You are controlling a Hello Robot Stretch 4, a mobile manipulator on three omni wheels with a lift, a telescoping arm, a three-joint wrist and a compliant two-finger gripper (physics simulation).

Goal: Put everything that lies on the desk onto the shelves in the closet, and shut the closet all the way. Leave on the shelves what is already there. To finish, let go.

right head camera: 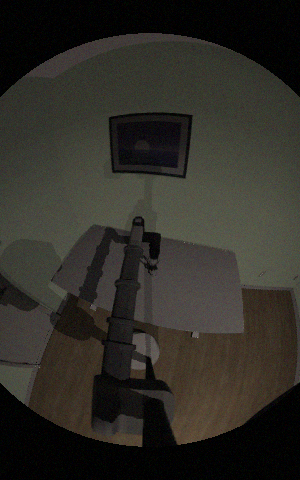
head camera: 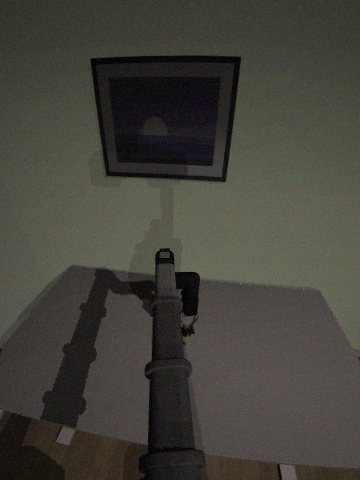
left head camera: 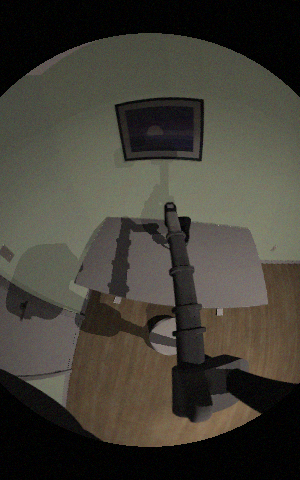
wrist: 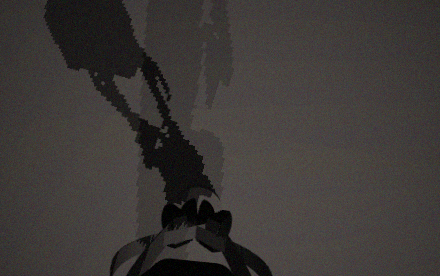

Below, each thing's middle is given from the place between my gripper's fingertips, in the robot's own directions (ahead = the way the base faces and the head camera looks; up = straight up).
The pale object (wrist: 200, 192) lies 30 mm below my hand. From my hand the other things lie so: framed picture (head camera: 171, 117): 760 mm above, 430 mm ahead, 80 mm to the left.
